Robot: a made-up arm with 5 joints. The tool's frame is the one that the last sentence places.
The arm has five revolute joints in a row. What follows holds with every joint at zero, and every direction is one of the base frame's.
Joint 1 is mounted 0.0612 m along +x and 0.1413 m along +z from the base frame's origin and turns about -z.
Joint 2 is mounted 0.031 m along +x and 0.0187 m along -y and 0.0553 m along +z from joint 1 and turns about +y.
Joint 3 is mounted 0.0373 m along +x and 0.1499 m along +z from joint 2 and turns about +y.
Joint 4 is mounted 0.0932 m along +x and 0.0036 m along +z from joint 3 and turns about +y.
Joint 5 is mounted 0.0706 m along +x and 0.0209 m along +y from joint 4 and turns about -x.
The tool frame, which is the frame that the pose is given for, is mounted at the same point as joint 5; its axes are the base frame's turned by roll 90, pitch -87.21 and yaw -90 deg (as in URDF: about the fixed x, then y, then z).
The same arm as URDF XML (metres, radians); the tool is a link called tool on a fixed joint. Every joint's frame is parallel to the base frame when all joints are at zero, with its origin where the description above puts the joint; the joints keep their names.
<robot name="arm">
  <link name="base"/>
  <link name="link1"/>
  <link name="link2"/>
  <link name="link3"/>
  <link name="link4"/>
  <link name="link5"/>
  <link name="tool"/>
  <joint name="joint 1" type="continuous">
    <parent link="base"/>
    <child link="link1"/>
    <origin xyz="0.0612 0 0.1413"/>
    <axis xyz="0 0 -1"/>
  </joint>
  <joint name="joint 2" type="continuous">
    <parent link="link1"/>
    <child link="link2"/>
    <origin xyz="0.031 -0.0187 0.0553"/>
    <axis xyz="0 1 0"/>
  </joint>
  <joint name="joint 3" type="continuous">
    <parent link="link2"/>
    <child link="link3"/>
    <origin xyz="0.0373 0 0.1499"/>
    <axis xyz="0 1 0"/>
  </joint>
  <joint name="joint 4" type="continuous">
    <parent link="link3"/>
    <child link="link4"/>
    <origin xyz="0.0932 0 0.0036"/>
    <axis xyz="0 1 0"/>
  </joint>
  <joint name="joint 5" type="continuous">
    <parent link="link4"/>
    <child link="link5"/>
    <origin xyz="0.0706 0.0209 0"/>
    <axis xyz="-1 0 0"/>
  </joint>
  <joint name="tool_joint" type="fixed">
    <parent link="link5"/>
    <child link="tool"/>
    <origin xyz="0 0 0" rpy="1.5708 -1.5221 -1.5708"/>
  </joint>
</robot>

